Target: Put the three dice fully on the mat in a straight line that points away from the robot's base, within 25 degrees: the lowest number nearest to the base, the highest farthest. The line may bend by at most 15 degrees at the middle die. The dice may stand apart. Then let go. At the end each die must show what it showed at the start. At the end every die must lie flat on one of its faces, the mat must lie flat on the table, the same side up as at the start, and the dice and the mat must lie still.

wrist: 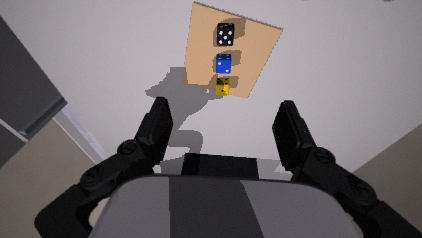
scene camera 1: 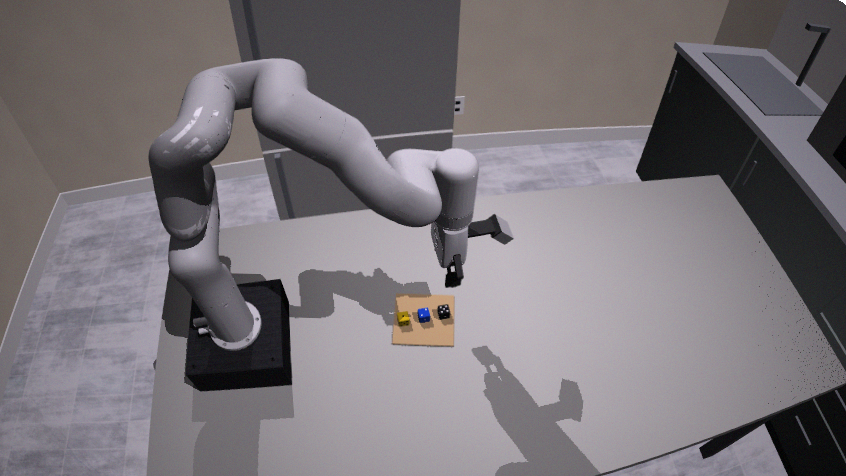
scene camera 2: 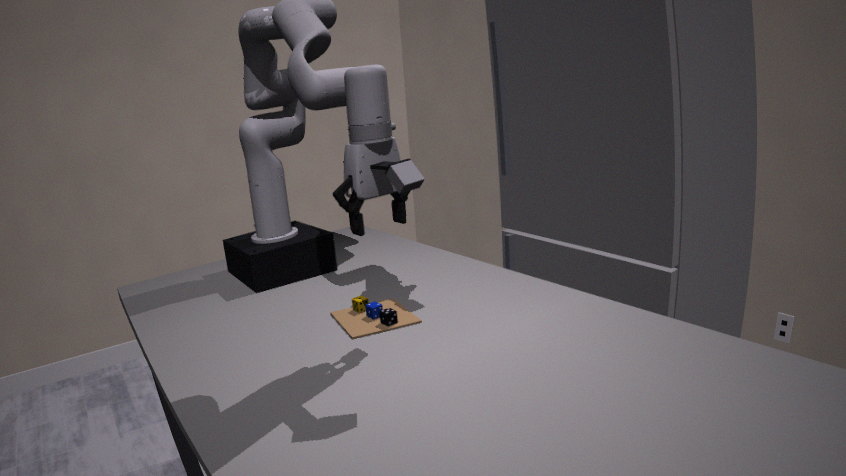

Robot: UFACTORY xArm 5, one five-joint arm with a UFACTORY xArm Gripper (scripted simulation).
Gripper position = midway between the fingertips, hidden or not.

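Observation:
Scene camera 2 shows the gripper (scene camera 2: 379, 228), scene camera 1 shows the gripper (scene camera 1: 447, 267), and the wrist view shows the gripper (wrist: 222, 112). A tan mat (scene camera 1: 436, 332) is in the scene too; the wrist view shows the mat (wrist: 253, 42), and scene camera 2 shows the mat (scene camera 2: 356, 324).

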